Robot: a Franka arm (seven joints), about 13 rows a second.
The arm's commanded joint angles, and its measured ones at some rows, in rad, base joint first. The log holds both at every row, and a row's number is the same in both.
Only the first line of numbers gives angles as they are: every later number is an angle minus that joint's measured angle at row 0.
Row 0, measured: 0.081, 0.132, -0.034, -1.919, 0.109, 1.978, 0.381
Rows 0 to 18, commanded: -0.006, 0.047, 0.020, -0.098, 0.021, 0.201, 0.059; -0.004, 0.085, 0.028, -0.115, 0.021, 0.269, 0.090; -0.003, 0.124, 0.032, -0.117, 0.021, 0.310, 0.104; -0.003, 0.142, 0.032, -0.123, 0.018, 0.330, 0.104; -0.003, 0.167, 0.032, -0.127, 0.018, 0.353, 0.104; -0.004, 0.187, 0.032, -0.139, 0.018, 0.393, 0.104; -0.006, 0.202, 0.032, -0.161, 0.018, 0.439, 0.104; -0.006, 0.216, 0.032, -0.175, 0.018, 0.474, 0.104; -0.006, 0.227, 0.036, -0.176, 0.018, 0.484, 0.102; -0.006, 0.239, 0.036, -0.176, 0.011, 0.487, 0.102; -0.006, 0.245, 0.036, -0.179, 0.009, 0.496, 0.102; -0.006, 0.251, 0.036, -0.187, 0.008, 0.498, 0.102; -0.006, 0.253, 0.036, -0.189, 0.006, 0.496, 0.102; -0.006, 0.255, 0.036, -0.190, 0.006, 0.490, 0.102; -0.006, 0.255, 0.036, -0.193, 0.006, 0.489, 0.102; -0.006, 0.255, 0.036, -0.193, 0.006, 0.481, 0.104; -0.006, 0.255, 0.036, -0.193, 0.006, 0.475, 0.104; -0.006, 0.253, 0.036, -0.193, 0.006, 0.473, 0.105; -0.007, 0.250, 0.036, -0.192, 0.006, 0.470, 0.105
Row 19, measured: 0.000, 0.264, 0.029, -0.181, 0.006, 0.475, 0.093
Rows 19 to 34, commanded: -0.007, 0.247, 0.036, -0.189, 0.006, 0.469, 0.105; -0.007, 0.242, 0.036, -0.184, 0.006, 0.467, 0.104; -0.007, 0.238, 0.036, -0.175, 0.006, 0.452, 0.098; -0.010, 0.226, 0.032, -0.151, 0.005, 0.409, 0.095; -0.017, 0.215, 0.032, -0.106, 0.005, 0.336, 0.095; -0.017, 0.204, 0.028, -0.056, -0.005, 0.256, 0.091; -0.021, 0.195, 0.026, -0.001, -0.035, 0.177, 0.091; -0.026, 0.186, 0.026, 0.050, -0.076, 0.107, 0.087; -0.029, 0.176, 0.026, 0.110, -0.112, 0.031, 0.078; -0.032, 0.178, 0.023, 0.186, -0.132, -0.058, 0.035; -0.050, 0.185, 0.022, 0.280, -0.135, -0.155, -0.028; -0.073, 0.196, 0.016, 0.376, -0.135, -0.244, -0.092; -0.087, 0.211, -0.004, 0.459, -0.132, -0.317, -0.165; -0.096, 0.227, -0.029, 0.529, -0.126, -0.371, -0.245; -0.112, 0.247, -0.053, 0.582, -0.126, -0.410, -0.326; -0.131, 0.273, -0.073, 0.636, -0.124, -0.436, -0.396
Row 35, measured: -0.092, 0.186, -0.050, 0.484, -0.127, -0.356, -0.262
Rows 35 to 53, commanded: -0.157, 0.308, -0.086, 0.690, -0.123, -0.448, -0.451; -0.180, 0.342, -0.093, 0.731, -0.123, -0.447, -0.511; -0.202, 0.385, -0.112, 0.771, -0.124, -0.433, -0.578; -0.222, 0.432, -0.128, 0.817, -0.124, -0.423, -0.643; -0.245, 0.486, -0.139, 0.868, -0.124, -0.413, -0.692; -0.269, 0.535, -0.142, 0.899, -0.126, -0.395, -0.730; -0.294, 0.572, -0.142, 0.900, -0.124, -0.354, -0.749; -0.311, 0.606, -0.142, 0.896, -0.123, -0.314, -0.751; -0.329, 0.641, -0.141, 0.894, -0.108, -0.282, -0.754; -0.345, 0.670, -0.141, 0.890, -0.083, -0.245, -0.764; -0.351, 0.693, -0.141, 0.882, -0.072, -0.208, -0.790; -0.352, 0.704, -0.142, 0.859, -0.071, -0.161, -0.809; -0.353, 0.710, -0.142, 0.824, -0.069, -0.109, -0.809; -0.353, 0.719, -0.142, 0.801, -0.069, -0.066, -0.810; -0.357, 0.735, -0.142, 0.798, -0.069, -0.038, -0.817; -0.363, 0.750, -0.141, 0.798, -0.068, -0.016, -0.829; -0.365, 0.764, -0.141, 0.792, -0.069, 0.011, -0.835; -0.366, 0.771, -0.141, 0.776, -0.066, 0.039, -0.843; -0.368, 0.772, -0.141, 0.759, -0.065, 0.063, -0.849
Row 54, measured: -0.353, 0.779, -0.148, 0.789, -0.083, 0.020, -0.808
